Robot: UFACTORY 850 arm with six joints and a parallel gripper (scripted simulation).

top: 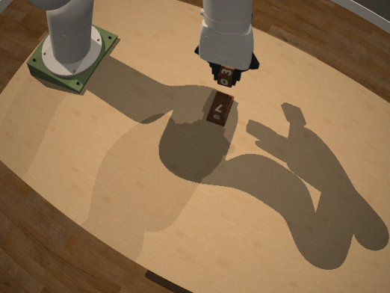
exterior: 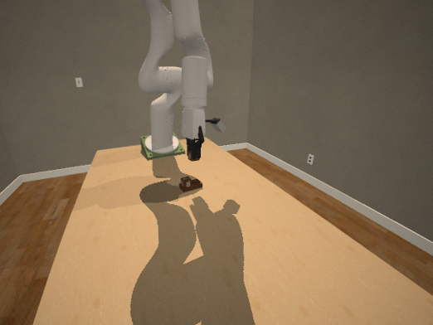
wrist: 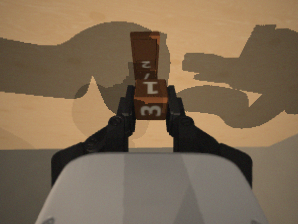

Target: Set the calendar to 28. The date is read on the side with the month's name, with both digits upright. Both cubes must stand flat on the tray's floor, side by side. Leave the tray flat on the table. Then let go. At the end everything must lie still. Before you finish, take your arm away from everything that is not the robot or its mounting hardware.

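Now: hand 20 mm to the left of the tray and 130 mm above it.
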